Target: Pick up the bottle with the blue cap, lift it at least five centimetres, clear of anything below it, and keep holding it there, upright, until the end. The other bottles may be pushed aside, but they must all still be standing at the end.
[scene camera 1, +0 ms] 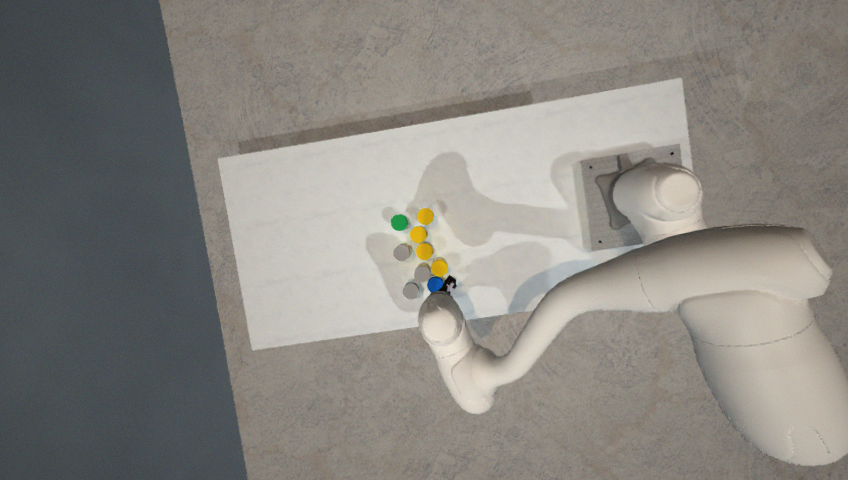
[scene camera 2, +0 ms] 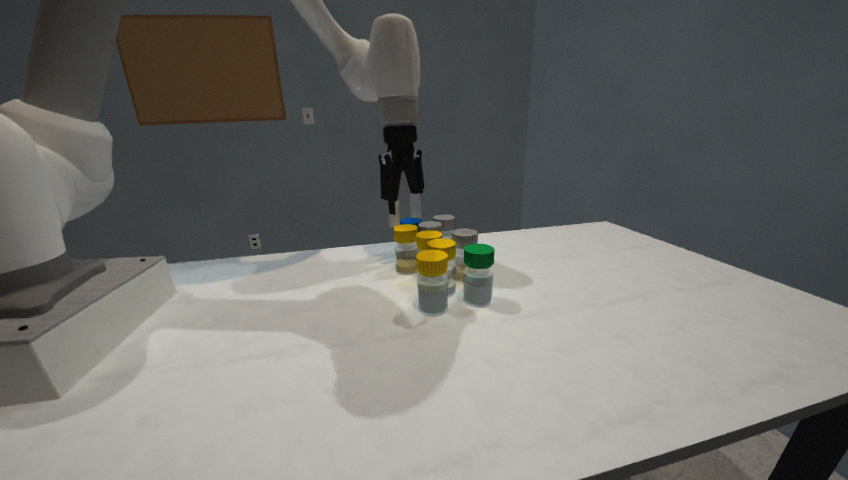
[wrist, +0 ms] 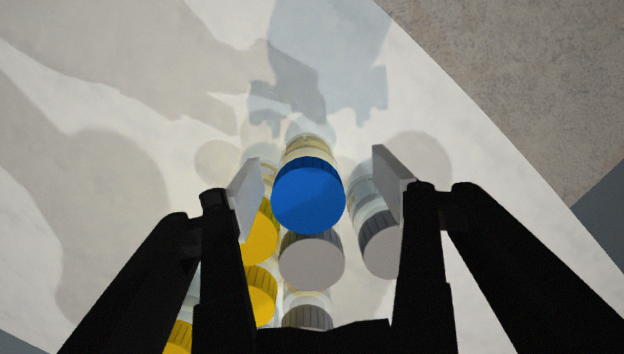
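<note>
The bottle with the blue cap stands upright at the edge of the bottle group; in scene camera 2 its body is hidden behind a yellow-capped bottle. My gripper points down with its fingers apart and empty, its tips a little above the caps. In the wrist view the blue cap lies between the two finger pads, touching neither. The left pad overlaps a yellow cap; the right pad overlaps a grey cap.
Another grey-capped bottle stands close beside the blue one. Several yellow-capped bottles, a third grey-capped one and a green-capped one stand beyond. The white table's edge runs near the blue-capped bottle.
</note>
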